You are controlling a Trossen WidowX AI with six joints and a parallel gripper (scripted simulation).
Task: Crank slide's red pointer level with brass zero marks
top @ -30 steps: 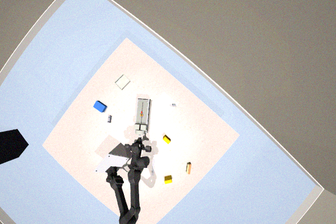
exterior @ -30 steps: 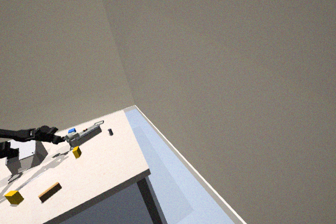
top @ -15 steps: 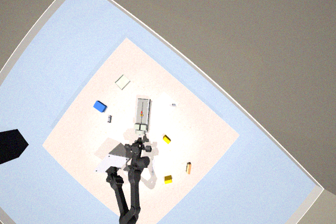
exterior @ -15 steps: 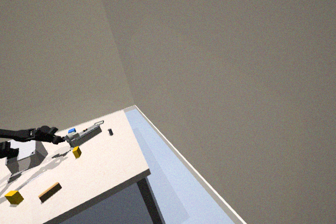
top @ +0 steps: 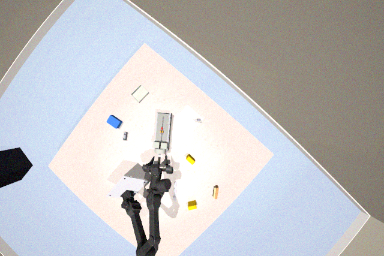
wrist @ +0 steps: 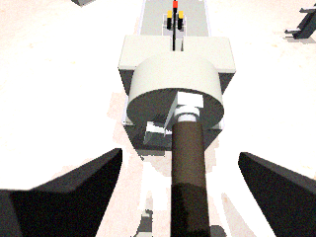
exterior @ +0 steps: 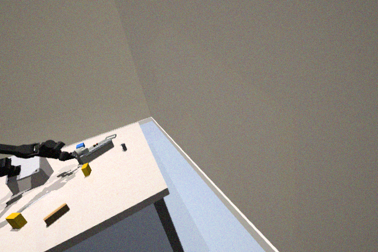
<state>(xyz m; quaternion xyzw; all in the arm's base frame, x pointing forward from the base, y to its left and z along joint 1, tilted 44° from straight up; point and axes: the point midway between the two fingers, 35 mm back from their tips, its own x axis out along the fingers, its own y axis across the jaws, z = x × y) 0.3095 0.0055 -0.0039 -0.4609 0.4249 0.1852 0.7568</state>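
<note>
Right now the crank is 20 mm above my gripper tip. The rest, counted from my gripper tip: blue block (410 mm to the left, 100 mm behind, 70 mm below); then dark brown crank handle (30 mm above, 10 mm to the right, 10 mm behind); then red pointer (140 mm ahead, 130 mm to the left, 10 mm below).
</note>
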